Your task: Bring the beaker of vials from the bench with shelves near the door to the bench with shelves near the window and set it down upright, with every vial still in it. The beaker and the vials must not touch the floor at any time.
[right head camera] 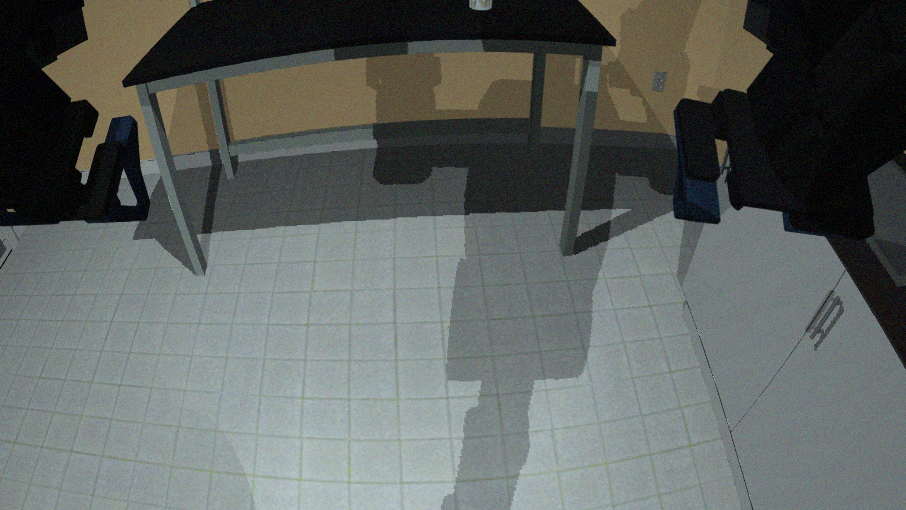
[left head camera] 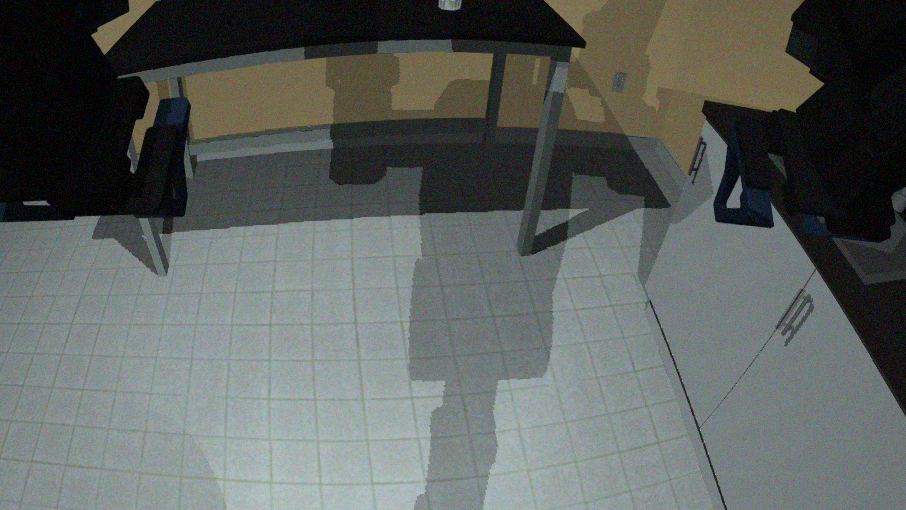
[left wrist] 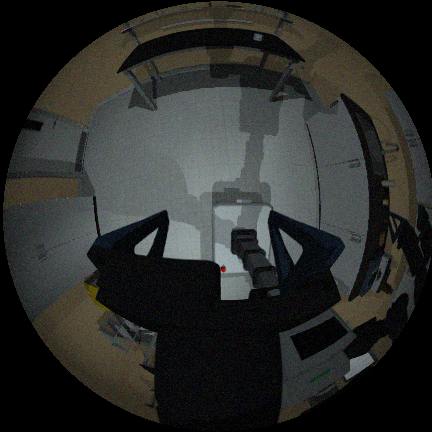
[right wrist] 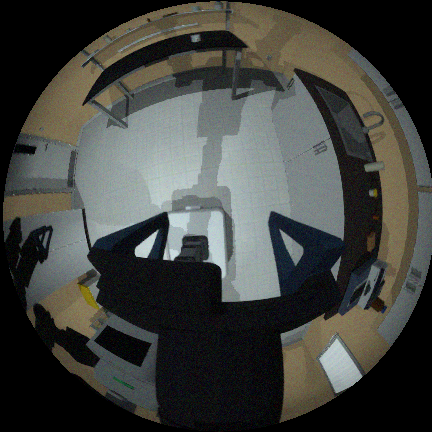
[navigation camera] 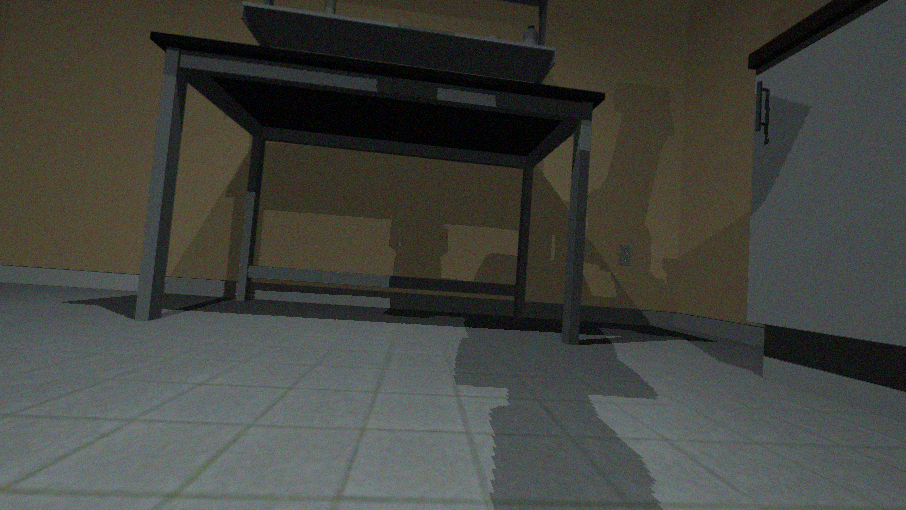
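Observation:
A small clear beaker [left head camera: 450, 3] [right head camera: 480, 3] [left wrist: 257, 37] [right wrist: 195, 38] stands upright on the black-topped bench [left head camera: 285, 28] [right head camera: 317, 28] [left wrist: 200, 39] [navigation camera: 380, 67], right of the bench's middle. The top of the beaker is cut off in both head views, and its vials cannot be made out. The bench has grey legs and a shelf [navigation camera: 399, 47] above it. The door [left wrist: 50, 145] shows at the left in the left wrist view. My left gripper [left wrist: 218, 215] is open and empty, over the floor in front of the bench. My right gripper [right wrist: 218, 216] is also open and empty, well short of the beaker.
A white cabinet run [left head camera: 748, 266] [right head camera: 779, 285] [navigation camera: 836, 190] with a dark counter stands at the right. Its sink [right wrist: 345, 122] and tap show in the right wrist view. White cabinets [left wrist: 45, 230] also stand at the left. The bench's front right leg [left head camera: 542, 164] [navigation camera: 575, 240] meets the floor ahead.

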